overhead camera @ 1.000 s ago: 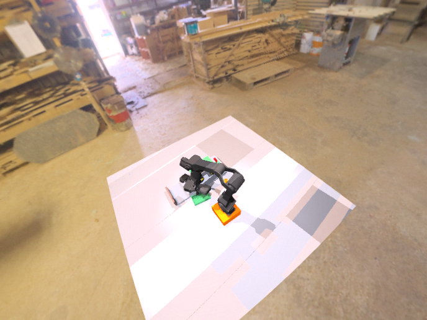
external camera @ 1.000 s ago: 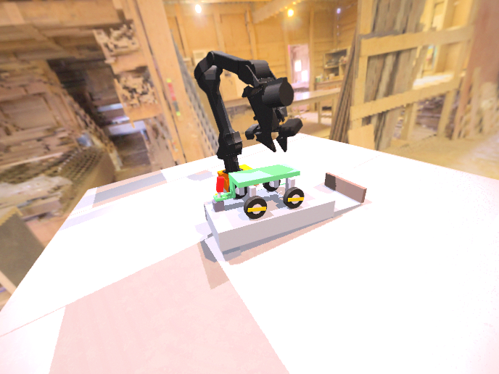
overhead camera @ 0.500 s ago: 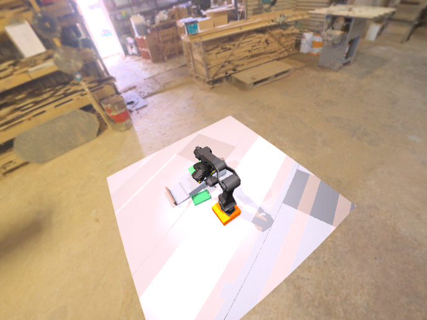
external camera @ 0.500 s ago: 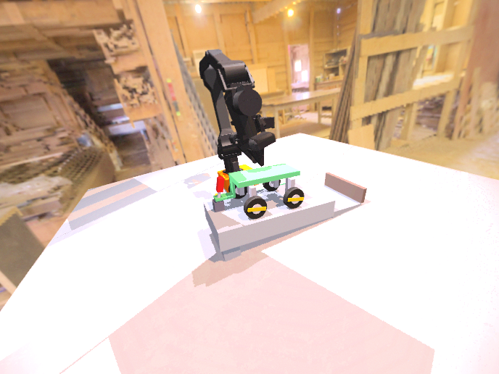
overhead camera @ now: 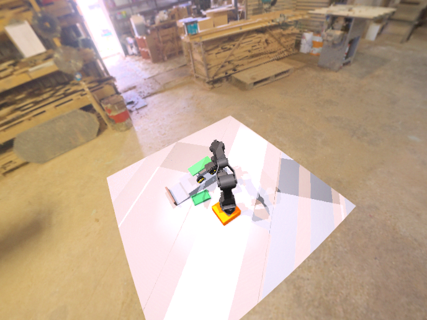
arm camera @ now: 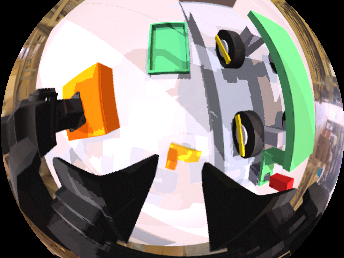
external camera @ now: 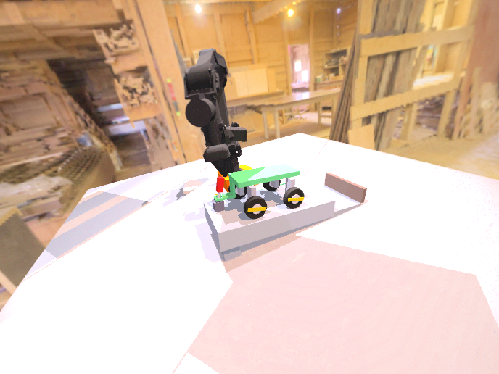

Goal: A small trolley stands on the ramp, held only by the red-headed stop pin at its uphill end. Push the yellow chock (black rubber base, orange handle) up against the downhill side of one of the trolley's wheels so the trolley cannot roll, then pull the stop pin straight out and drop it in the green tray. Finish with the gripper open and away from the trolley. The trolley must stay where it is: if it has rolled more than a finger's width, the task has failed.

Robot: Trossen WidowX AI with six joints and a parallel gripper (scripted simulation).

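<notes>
Now: gripper tip 1 cm past the yellow chock, 4 cm to the left of it and 11 cm above it. Round my gripper tip: grey ramp: 14 cm ahead, 4 cm to the left, 8 cm below; trolley: 14 cm ahead, 3 cm to the left, 1 cm below; red-headed stop pin: 10 cm ahead, 7 cm to the right.
</notes>
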